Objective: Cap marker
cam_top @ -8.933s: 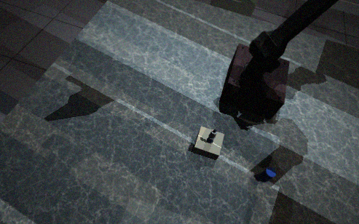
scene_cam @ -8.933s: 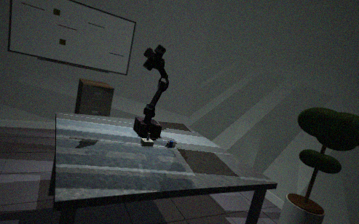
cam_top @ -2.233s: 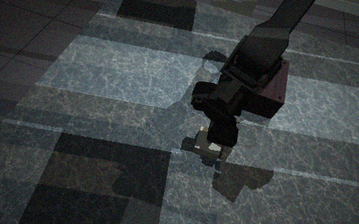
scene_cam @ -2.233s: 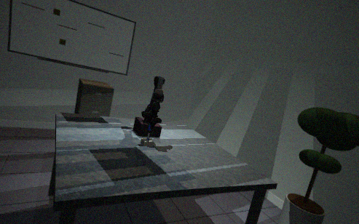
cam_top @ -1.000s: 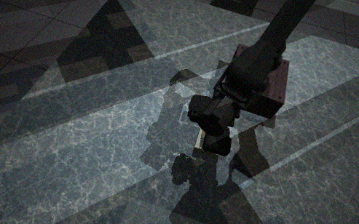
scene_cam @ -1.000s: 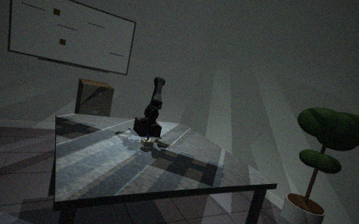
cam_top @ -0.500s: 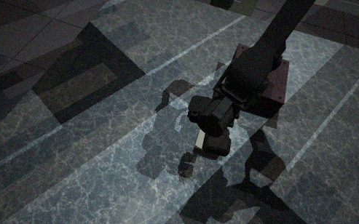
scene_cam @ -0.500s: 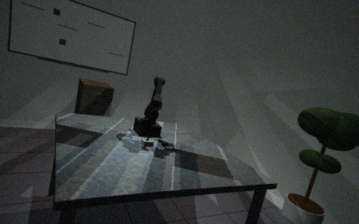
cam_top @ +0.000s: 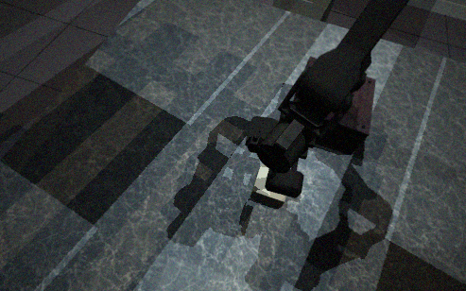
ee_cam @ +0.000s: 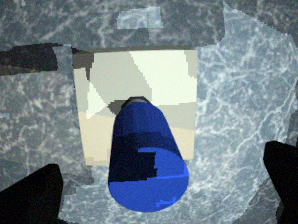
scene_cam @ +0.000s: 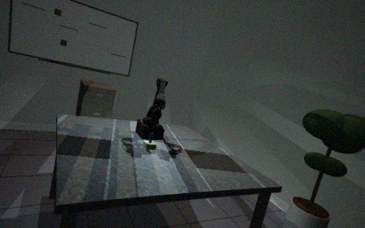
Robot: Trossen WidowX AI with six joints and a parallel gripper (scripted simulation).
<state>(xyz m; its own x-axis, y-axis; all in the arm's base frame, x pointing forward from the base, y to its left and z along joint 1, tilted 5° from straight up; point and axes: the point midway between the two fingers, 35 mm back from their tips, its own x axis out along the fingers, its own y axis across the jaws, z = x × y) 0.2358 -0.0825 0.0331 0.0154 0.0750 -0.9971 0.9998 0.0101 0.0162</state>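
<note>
My gripper tip is now 10 mm short of the blue cap and 10 mm above it. Round my gripper tip: holder block 80 mm below, 10 mm ahead.
</note>
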